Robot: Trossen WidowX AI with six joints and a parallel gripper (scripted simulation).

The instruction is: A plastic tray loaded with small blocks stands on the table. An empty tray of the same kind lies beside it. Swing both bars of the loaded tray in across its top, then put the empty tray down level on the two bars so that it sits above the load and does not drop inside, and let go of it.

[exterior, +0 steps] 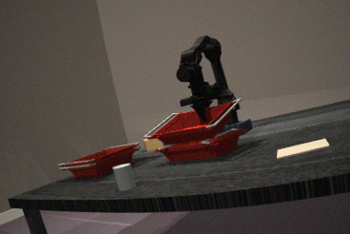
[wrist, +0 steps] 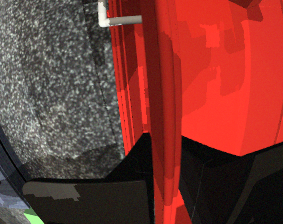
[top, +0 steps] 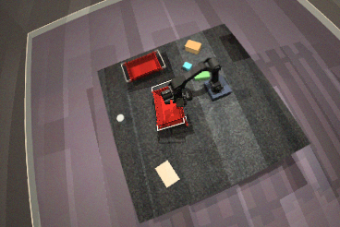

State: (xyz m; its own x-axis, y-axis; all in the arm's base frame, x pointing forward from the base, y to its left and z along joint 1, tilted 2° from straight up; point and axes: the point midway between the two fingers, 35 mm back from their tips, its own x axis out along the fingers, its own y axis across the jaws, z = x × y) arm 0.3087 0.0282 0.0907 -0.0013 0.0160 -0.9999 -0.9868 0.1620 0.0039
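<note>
My gripper tip is now 80 mm short of the red tray, 10 mm to the left of it and 10 mm below it. From my gripper tip the other things lie so: green block (270 mm behind, 220 mm to the right, 100 mm below); cyan block (330 mm to the right, 190 mm behind, 100 mm below); flat beige plate (410 mm to the left, 240 mm ahead, 120 mm below).
</note>
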